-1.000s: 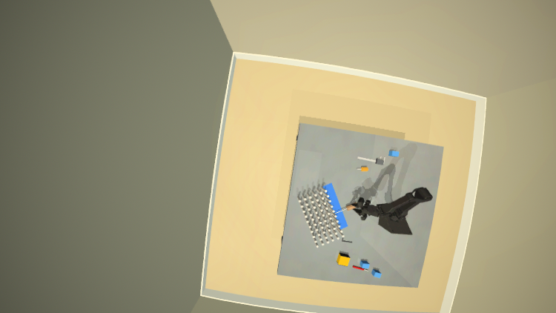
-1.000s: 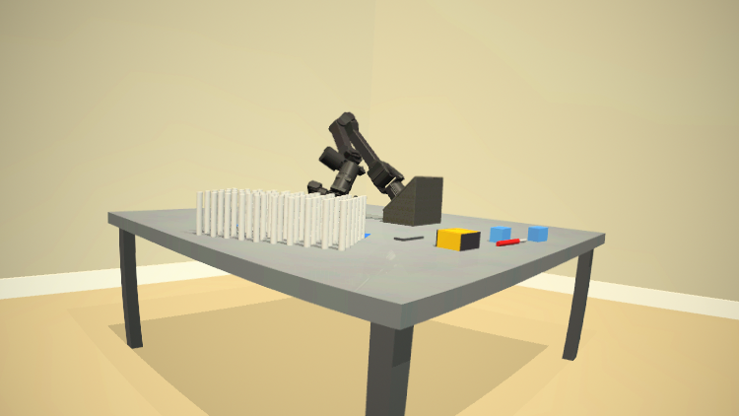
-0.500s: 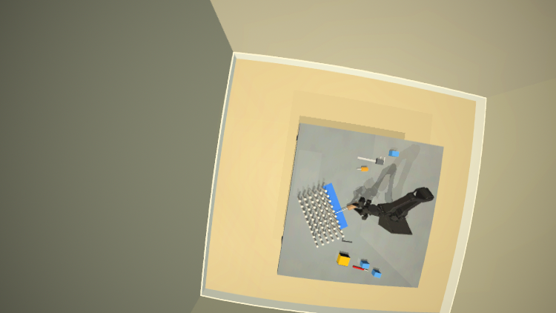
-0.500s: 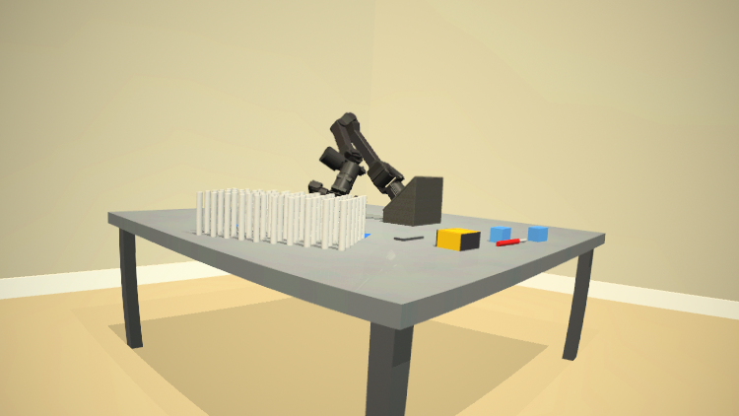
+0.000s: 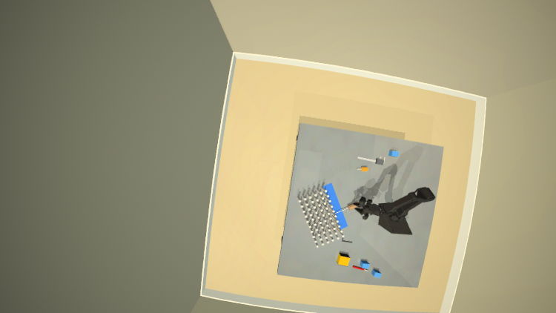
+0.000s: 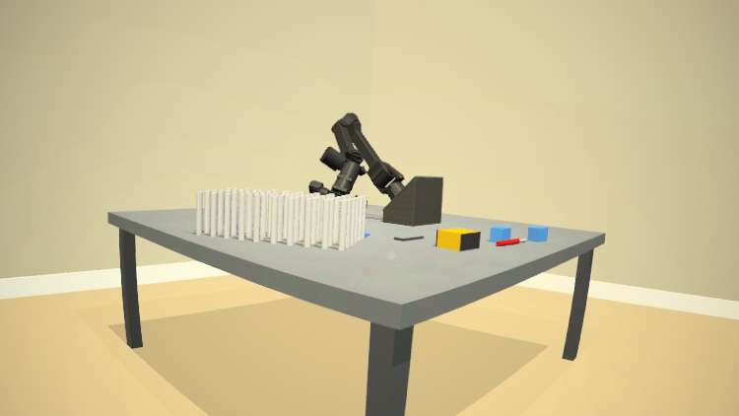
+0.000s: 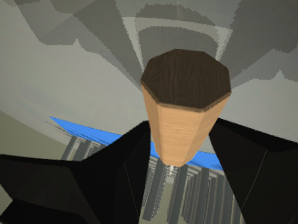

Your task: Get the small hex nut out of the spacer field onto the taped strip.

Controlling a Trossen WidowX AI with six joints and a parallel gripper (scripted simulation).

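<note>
My gripper tip is 14 cm short of the blue taped strip, 4 cm to the right of it and 2 cm above it. From my gripper tip the other things lie so: orange-handled tool: 31 cm to the right, 1 cm behind; dark flat bar: 31 cm to the left, 2 cm below, 1 cm behind; red tool: 53 cm to the left, 24 cm behind, 1 cm below.
</note>
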